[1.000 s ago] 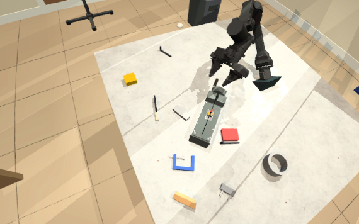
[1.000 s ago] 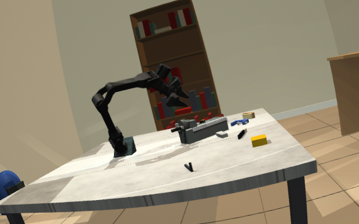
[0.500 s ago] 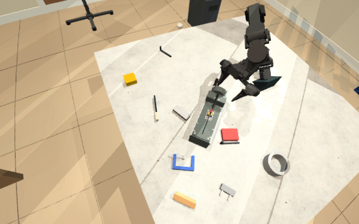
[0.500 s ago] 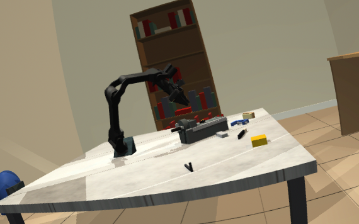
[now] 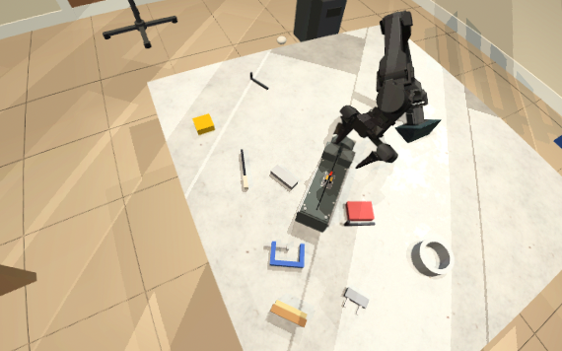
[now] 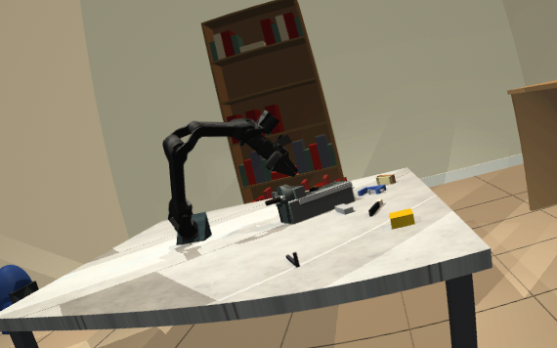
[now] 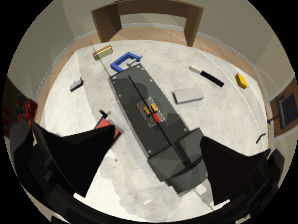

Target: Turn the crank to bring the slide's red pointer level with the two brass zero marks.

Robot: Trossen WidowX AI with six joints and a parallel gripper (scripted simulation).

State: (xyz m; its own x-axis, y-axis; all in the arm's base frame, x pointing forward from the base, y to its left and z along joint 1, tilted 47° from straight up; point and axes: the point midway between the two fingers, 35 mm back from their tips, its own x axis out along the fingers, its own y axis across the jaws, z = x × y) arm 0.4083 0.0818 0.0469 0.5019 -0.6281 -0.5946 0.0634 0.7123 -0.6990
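My gripper tip is now 80 mm past the crank handle, 110 mm to the left of it and 60 mm above it. Round my gripper tip: grey block: 130 mm ahead, 90 mm to the right, 140 mm below; then red pointer: 40 mm ahead, 70 mm below; then red block: 130 mm to the left, 140 mm below.
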